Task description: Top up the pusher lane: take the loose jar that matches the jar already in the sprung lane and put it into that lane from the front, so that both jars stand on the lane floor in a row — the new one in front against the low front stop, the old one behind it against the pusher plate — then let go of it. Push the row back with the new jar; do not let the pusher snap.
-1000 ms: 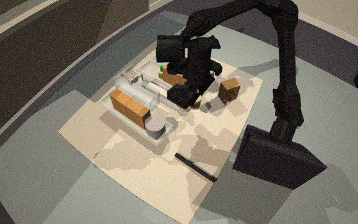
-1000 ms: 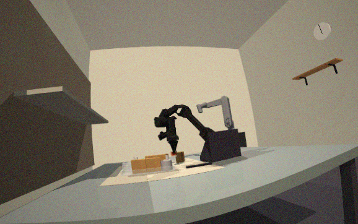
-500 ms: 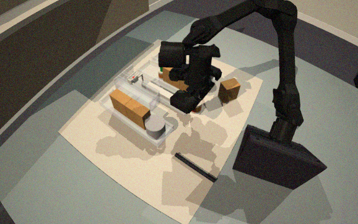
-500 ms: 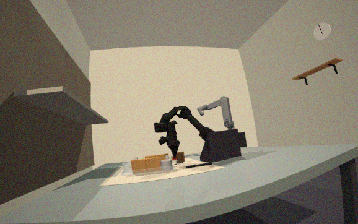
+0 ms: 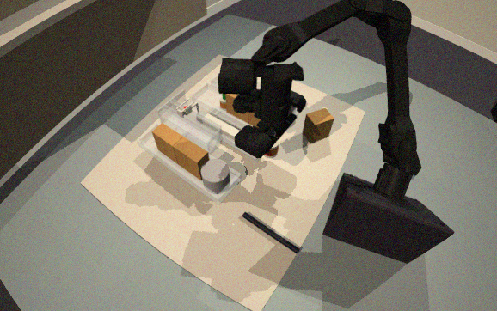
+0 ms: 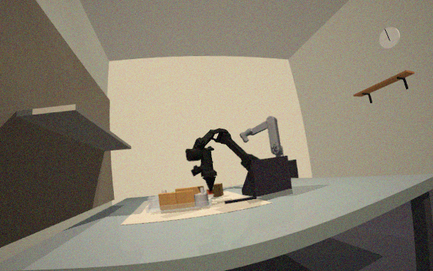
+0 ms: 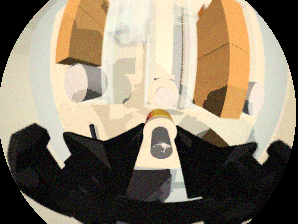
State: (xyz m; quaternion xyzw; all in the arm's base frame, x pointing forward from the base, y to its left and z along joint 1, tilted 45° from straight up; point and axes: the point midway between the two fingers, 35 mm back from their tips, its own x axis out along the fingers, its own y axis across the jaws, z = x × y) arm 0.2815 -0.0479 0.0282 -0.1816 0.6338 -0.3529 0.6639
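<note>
The translucent lane rack is 19 cm ahead of my gripper tip, 3 cm below it and 2 cm to the right of it. The rest, counted from my gripper tip: orange box: 12 cm to the right, 9 cm behind, 1 cm below; then black bar: 18 cm to the left, 7 cm behind, 4 cm below.
</note>
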